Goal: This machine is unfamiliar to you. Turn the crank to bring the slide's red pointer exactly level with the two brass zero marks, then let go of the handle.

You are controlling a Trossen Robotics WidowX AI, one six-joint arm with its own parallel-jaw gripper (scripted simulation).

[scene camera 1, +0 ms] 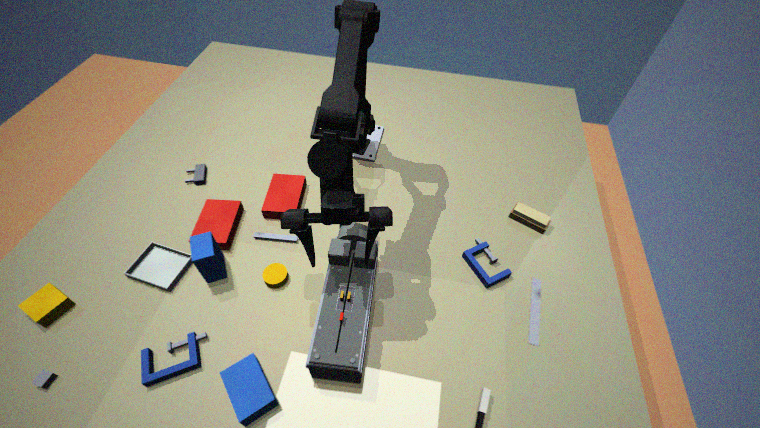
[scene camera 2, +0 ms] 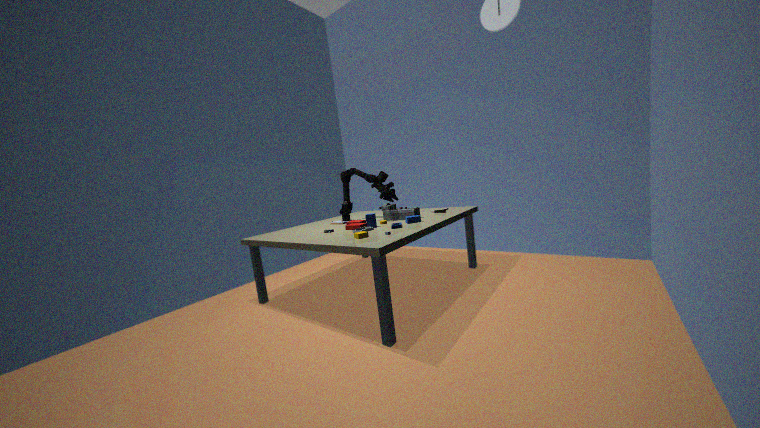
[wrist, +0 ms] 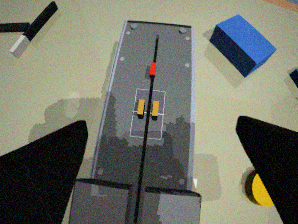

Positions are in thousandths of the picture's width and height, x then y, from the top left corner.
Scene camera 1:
my gripper: 447, 620
blue block: 273, 599
grey tray: 209, 620
grey slide machine: 443, 824
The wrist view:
my gripper: 552, 560
blue block: 820, 212
grey slide machine: 485, 708
